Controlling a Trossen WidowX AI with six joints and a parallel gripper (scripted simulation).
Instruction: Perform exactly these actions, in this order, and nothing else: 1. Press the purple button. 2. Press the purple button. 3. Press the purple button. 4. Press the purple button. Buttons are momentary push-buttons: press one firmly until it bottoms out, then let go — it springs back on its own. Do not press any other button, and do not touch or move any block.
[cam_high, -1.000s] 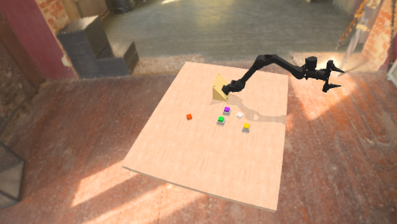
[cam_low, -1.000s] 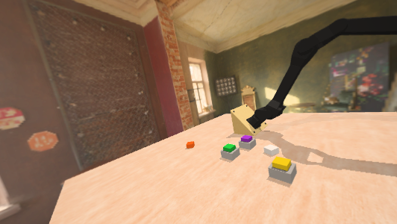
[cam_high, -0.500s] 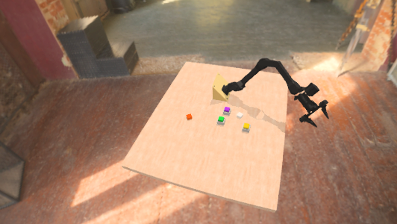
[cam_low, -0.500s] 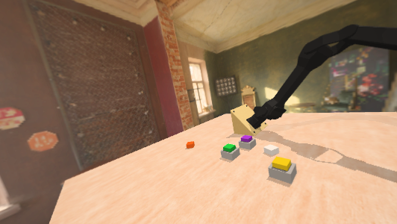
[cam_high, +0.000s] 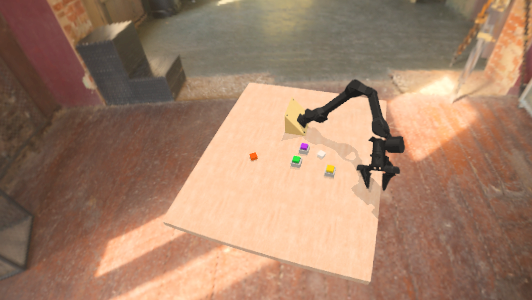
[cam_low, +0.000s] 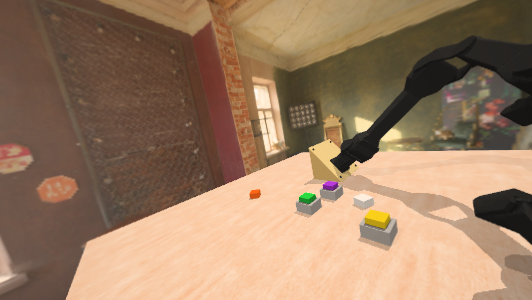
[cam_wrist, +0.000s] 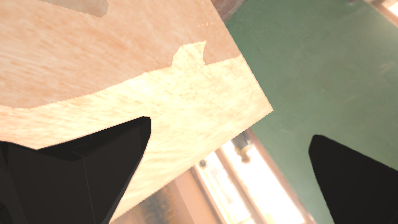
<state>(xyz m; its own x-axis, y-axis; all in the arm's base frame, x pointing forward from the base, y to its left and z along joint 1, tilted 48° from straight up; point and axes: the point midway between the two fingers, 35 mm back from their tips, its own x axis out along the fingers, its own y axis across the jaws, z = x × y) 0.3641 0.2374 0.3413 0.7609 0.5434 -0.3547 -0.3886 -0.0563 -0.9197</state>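
The purple button lies 21 cm behind my gripper tip, 36 cm to the right of it and 5 cm below it. The rest, counted from my gripper tip: white block: 20 cm behind, 27 cm to the right, 7 cm below; then yellow button: 10 cm behind, 21 cm to the right, 5 cm below; then green button: 12 cm behind, 38 cm to the right, 5 cm below.
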